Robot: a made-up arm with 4 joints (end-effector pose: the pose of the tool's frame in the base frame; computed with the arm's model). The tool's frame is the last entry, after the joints.
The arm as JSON. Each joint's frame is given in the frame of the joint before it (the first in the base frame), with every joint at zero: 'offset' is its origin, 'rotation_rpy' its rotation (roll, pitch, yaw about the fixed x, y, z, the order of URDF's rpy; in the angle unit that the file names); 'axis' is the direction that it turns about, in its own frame. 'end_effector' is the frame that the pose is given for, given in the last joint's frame.
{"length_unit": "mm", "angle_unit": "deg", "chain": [
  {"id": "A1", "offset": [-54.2, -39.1, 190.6], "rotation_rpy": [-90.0, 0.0, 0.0], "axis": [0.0, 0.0, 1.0]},
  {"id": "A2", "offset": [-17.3, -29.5, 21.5], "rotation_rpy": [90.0, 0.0, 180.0], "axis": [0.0, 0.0, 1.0]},
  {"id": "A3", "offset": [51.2, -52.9, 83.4], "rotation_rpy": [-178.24, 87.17, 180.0], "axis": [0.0, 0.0, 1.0]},
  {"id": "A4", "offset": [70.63, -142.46, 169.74], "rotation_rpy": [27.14, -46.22, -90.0], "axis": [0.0, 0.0, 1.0]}
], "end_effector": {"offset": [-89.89, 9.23, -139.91], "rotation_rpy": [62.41, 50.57, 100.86]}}
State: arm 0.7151 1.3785 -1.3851 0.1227
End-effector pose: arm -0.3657 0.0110 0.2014 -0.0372 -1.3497 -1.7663
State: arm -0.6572 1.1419 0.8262 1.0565
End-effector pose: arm -0.2925 -0.0260 0.2032 -1.1552 -0.2516 -1.2443
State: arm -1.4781 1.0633 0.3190 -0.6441
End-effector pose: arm -0.2516 -0.0119 0.0124 0.3520 -2.9902 -0.7432
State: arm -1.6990 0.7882 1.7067 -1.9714
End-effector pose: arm -0.2094 0.2410 0.1466 -0.1285 -2.6457 1.1109
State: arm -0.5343 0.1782 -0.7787 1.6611
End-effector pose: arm -0.1010 -0.2729 -0.0654 -0.1215 -0.4802 -0.4304
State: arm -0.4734 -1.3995 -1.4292 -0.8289
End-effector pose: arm 0.2420 -0.1817 0.1265 2.2773 -0.1087 -0.0819
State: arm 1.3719 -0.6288 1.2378 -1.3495
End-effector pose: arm 0.1111 -0.0373 0.4122 1.7073 -0.0480 0.4800
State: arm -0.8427 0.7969 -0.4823 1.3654
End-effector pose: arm -0.1603 -0.1641 -0.0987 0.0626 -0.8421 -1.1215
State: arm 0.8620 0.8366 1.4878 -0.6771
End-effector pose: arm 0.0473 0.1417 0.2738 -0.4308 0.0146 0.5175
